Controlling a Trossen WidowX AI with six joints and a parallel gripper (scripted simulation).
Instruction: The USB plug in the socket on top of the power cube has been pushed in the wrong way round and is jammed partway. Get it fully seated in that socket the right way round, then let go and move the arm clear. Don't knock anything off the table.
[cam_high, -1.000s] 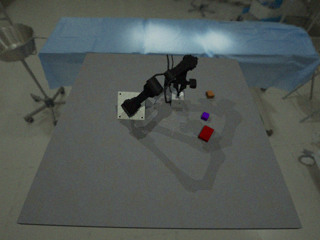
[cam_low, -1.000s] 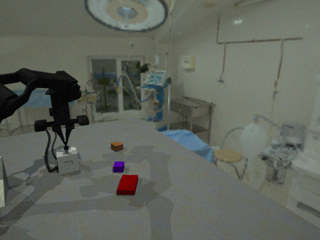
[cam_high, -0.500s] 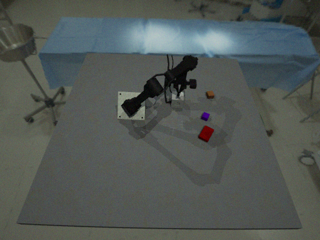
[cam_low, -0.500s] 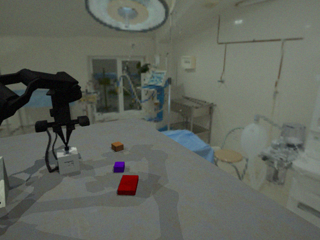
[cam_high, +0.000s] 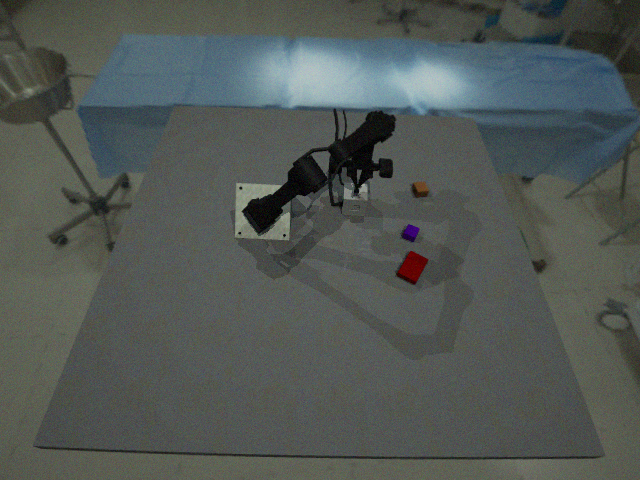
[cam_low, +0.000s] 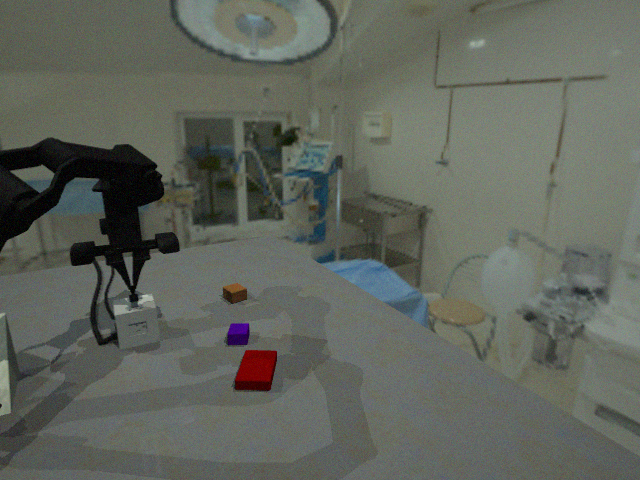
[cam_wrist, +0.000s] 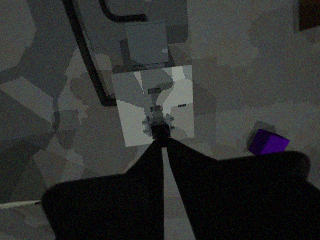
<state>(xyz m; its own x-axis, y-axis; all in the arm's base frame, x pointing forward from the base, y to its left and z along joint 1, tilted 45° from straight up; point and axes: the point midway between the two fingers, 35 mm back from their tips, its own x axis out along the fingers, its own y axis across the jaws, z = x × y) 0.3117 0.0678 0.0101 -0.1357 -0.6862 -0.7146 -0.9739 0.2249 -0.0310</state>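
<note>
Now: the dark USB plug 2 cm below my gripper tip. Also, from my gripper tip: orange block: 25 cm ahead, 7 cm to the left, 10 cm below; purple cube: 17 cm ahead, 12 cm to the right, 10 cm below; USB socket: 5 cm below.
</note>
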